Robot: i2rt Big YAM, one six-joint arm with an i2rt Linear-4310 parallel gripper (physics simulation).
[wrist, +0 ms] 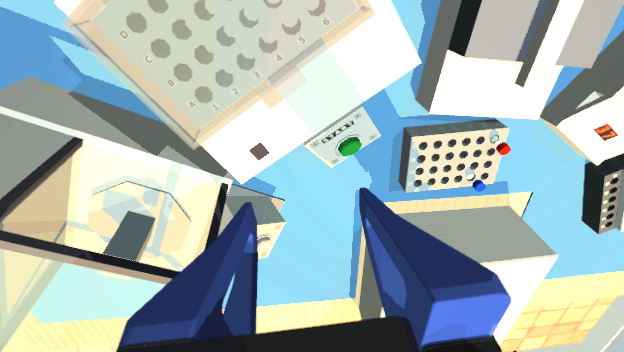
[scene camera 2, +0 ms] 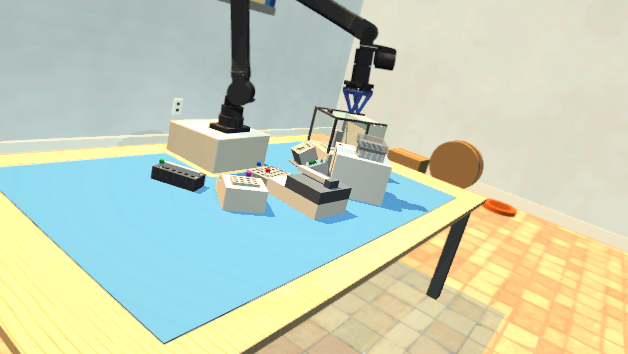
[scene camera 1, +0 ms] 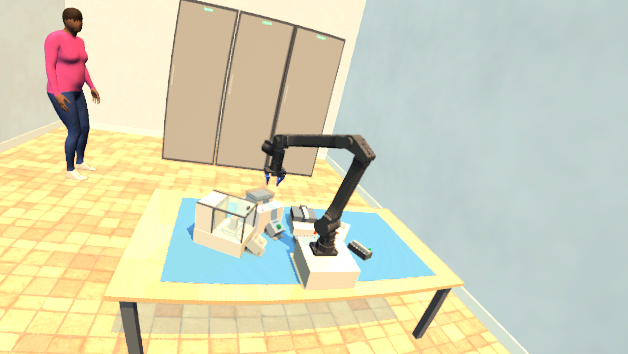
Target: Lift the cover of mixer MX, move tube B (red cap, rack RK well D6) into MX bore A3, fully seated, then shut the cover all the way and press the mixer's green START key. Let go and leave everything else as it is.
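Places are measured from the arm's base along level axes (x left, y back, z up), in millimetres.
Pixels of known places: gripper, fingertip midpoint: [wrist: 306,204] [scene camera 2: 354,113] [scene camera 1: 271,186]; arm's base, origin of the base link: [scene camera 2: 229,129] [scene camera 1: 323,250].
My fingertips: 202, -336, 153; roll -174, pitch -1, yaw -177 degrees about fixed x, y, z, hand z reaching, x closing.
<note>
For each thing: its top centre in the pictures, then the offset to it from my fingertips, as dx, dy, dz. "pt": a spot on its surface instead.
- mixer MX, middle of its top: [wrist: 294,109] [scene camera 2: 354,135] [scene camera 1: 268,196] +1, -21, -69
- green START key, middle of its top: [wrist: 351,149] [scene camera 2: 313,159] [scene camera 1: 279,224] -58, +75, -184
- rack RK, middle of its top: [wrist: 455,161] [scene camera 2: 270,171] [scene camera 1: 307,238] -208, +132, -229
- red-capped tube B, middle of its top: [wrist: 506,148] [scene camera 2: 268,169] -256, +104, -204
- blue-capped tube, middle of its top: [wrist: 480,187] [scene camera 2: 259,162] -236, +160, -205
- glass-walled instrument, middle of its top: [wrist: 84,340] [scene camera 2: 342,111] [scene camera 1: 237,203] +184, +142, -37
- small key box, surface spot: [scene camera 1: 256,245] pt +85, +235, -202
- dark-topped device, middle of its top: [wrist: 561,34] [scene camera 2: 312,169] [scene camera 1: 305,211] -238, -36, -157
- white block, middle of its top: [scene camera 2: 243,176] [scene camera 1: 338,226] -419, +63, -189
- black strip rack, middle of its top: [scene camera 2: 180,166] [scene camera 1: 361,245] -492, +228, -211
The mixer MX [scene camera 1: 270,216] [scene camera 2: 361,175] [wrist: 370,60] is a white box. Its clear cover [scene camera 2: 372,141] lies shut over the bore block [wrist: 192,42], whose letters A to D and numbers 1 to 6 show in the wrist view. The green START key [scene camera 1: 279,226] [scene camera 2: 312,162] [wrist: 349,146] sits on a small grey box beside the mixer. The rack RK [scene camera 2: 280,173] [wrist: 452,155] holds the red-capped tube B [scene camera 2: 268,170] [wrist: 503,148] at one corner and a blue-capped tube [scene camera 2: 259,164] [wrist: 479,185]. My gripper [scene camera 1: 273,184] [scene camera 2: 356,111] [wrist: 306,204] is open and empty, high above the instruments.
A glass-walled instrument [scene camera 1: 217,242] [wrist: 40,175] stands beside the mixer, with a small key box [scene camera 1: 256,245] at its corner. A dark-topped device [scene camera 1: 303,214] [scene camera 2: 320,189], a white block [scene camera 2: 243,196] and a black strip rack [scene camera 1: 360,249] [scene camera 2: 177,176] stand near the arm's base [scene camera 1: 330,272] [scene camera 2: 217,145].
</note>
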